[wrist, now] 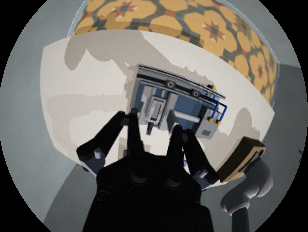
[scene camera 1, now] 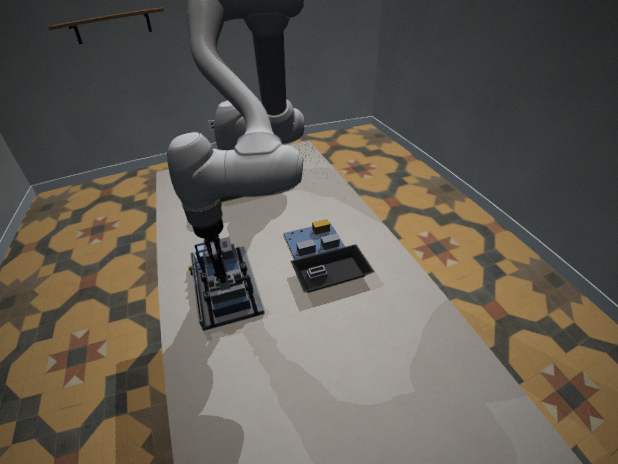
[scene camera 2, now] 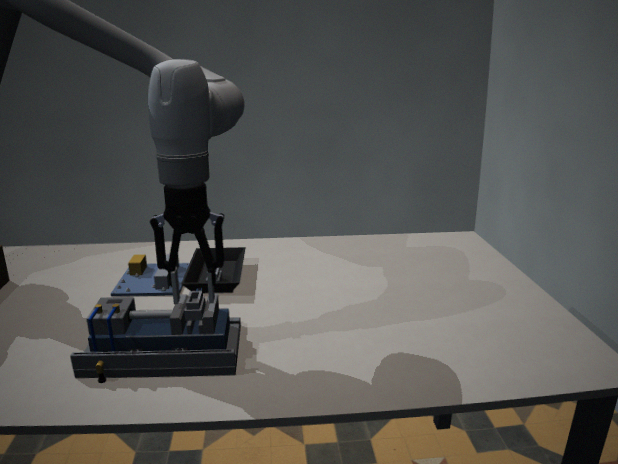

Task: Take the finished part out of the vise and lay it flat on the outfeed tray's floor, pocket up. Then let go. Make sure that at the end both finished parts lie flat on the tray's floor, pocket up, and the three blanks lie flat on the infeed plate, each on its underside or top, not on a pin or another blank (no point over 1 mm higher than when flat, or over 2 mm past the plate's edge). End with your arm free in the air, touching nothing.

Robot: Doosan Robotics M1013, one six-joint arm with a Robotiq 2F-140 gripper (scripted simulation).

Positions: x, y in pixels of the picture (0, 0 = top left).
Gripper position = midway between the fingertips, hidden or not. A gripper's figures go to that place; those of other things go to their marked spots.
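A blue plate [scene camera 1: 298, 236] sits 122 cm from the lens, and my gripper [scene camera 1: 223, 280] is at 97 cm from the lens.
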